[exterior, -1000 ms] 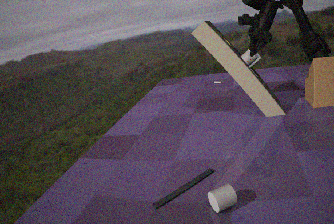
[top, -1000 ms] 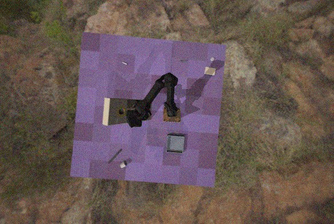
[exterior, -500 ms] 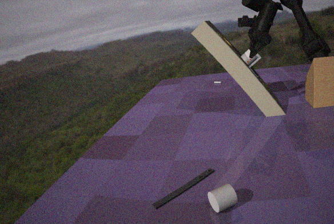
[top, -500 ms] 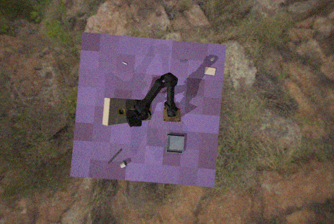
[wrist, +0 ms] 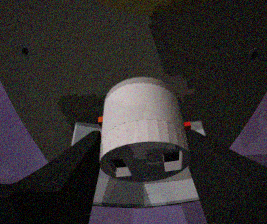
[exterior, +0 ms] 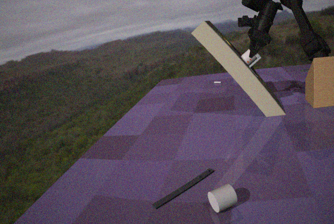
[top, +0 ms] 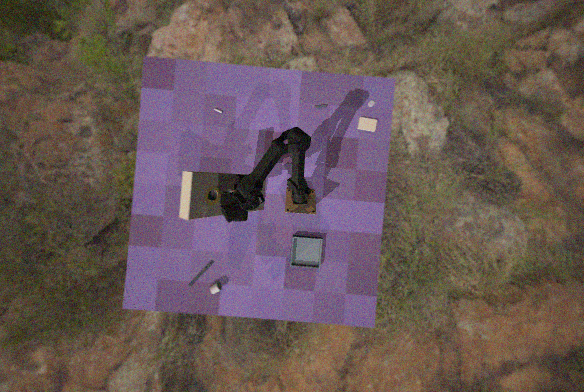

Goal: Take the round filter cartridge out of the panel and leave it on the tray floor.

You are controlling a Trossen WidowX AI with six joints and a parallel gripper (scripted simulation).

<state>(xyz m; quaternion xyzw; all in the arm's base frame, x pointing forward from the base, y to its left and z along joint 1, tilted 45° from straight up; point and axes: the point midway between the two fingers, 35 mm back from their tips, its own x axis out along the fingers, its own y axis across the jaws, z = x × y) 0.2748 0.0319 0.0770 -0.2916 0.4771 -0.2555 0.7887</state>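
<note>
Now: gripper tip 4 cm short of the tan service panel, 1 cm to the left of it and 2 cm above it. Round my gripper tip: round white filter cartridge: right at my gripper tip; beige card: 65 cm behind, 33 cm to the right, 19 cm below; grey tray: 31 cm behind, 32 cm to the left, 19 cm below.
</note>
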